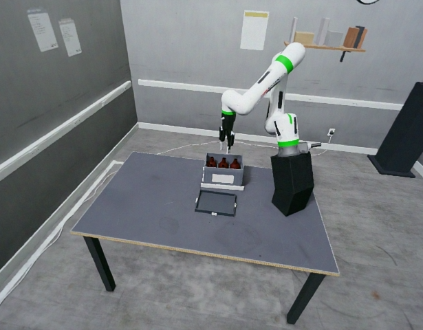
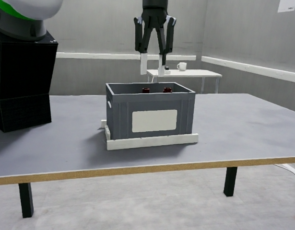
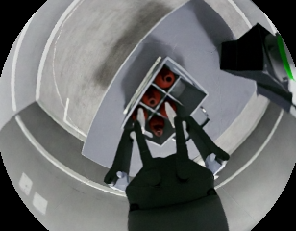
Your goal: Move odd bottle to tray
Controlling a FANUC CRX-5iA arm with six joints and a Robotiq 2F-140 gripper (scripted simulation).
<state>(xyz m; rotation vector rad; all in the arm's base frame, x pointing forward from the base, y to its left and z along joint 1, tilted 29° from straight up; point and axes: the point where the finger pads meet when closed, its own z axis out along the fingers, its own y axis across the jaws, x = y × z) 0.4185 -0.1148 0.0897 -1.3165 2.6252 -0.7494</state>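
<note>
My hand is 17 cm above the grey crate and 5 cm to the right of it. The rest, counted from my hand: dark tray (31 cm to the left, 24 cm below, 1 cm ahead).
</note>
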